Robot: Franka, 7 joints.
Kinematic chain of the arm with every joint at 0, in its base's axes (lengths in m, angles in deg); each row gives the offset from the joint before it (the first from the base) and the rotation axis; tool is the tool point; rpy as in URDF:
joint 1: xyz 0 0 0.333 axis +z
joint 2: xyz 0 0 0 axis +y
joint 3: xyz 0 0 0.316 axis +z
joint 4: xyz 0.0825 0 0 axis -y
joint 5: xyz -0.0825 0 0.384 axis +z
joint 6: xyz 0 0 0 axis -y
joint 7: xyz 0.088 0 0 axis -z
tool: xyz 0 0 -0.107 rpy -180 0 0
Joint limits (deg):
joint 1: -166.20..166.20
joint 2: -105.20..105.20
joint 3: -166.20..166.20
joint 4: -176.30..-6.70
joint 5: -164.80..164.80
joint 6: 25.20..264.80
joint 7: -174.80..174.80
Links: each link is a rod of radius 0.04 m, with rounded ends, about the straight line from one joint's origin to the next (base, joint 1, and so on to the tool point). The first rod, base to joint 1, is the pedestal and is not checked.
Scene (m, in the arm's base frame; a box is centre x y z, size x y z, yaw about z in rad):
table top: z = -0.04
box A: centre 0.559 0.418 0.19 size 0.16 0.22 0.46 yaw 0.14
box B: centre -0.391 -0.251 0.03 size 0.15 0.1 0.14 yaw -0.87
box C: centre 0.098 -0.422 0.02 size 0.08 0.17 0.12 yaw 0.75
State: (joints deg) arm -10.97 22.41 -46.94 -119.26 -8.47 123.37 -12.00
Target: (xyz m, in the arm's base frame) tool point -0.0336 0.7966 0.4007
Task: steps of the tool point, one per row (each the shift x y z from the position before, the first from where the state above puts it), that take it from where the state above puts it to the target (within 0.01 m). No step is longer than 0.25 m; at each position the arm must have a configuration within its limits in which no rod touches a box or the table.
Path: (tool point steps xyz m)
1: 0.1556 0.1034 0.0510
2: 0.1111 0.1520 0.0610
3: 0.0511 0.1810 0.0699
4: -0.0157 0.1856 0.0763
5: -0.0795 0.1647 0.0809
6: -0.1305 0.1215 0.0828
7: -0.0770 0.1389 -0.0589
8: -0.1033 0.1101 -0.0757
9: -0.1196 0.0748 -0.0842
10: -0.1245 0.0386 -0.0857

